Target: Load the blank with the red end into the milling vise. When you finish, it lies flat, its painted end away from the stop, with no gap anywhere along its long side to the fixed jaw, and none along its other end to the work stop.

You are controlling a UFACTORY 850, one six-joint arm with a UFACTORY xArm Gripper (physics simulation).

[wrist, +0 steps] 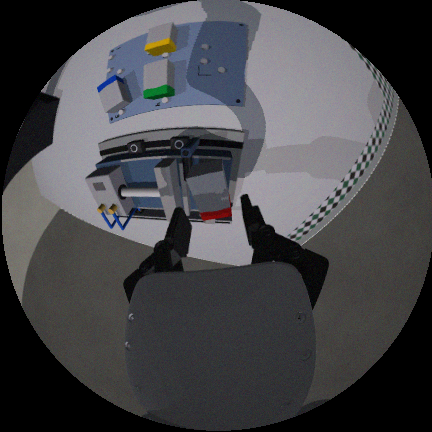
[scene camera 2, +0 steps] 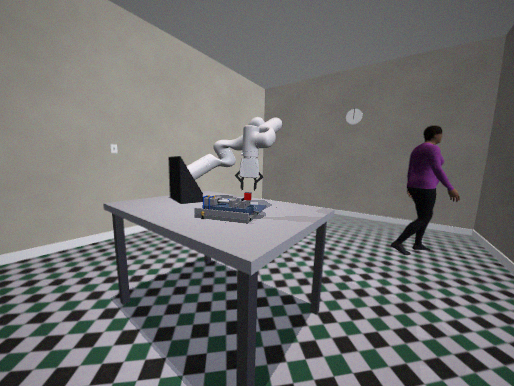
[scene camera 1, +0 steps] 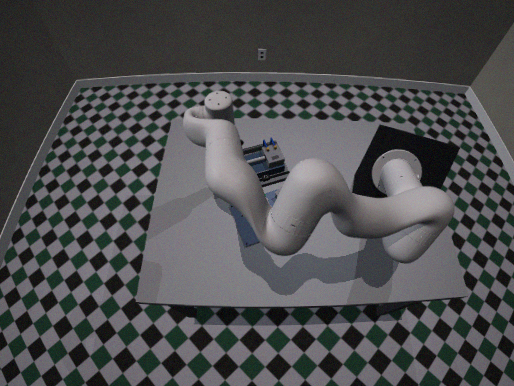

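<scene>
The blank with the red end (scene camera 2: 247,196) (wrist: 209,189) is at the milling vise (scene camera 1: 273,154) (scene camera 2: 227,206) (wrist: 106,186), right of the grey jaw (wrist: 168,184) in the wrist view. Its red end faces the gripper; its other end is toward the blue arm with a knob (wrist: 188,152). A narrow gap shows between its left side and the jaw, wider toward the red end. Whether it lies fully flat, or touches the work stop, I cannot tell. My gripper (scene camera 2: 248,188) (wrist: 213,211) is open and empty, above the blank. In scene camera 1 the arm hides blank and gripper.
A blue board (scene camera 1: 246,231) (wrist: 227,90) beside the vise holds blanks with yellow (wrist: 160,40), green (wrist: 159,79) and blue (wrist: 114,95) ends. Blue-handled parts (wrist: 114,218) stick out at the vise's end. The black arm mount (scene camera 1: 367,172) (scene camera 2: 181,182) stands on the table (scene camera 1: 200,280) (scene camera 2: 220,235).
</scene>
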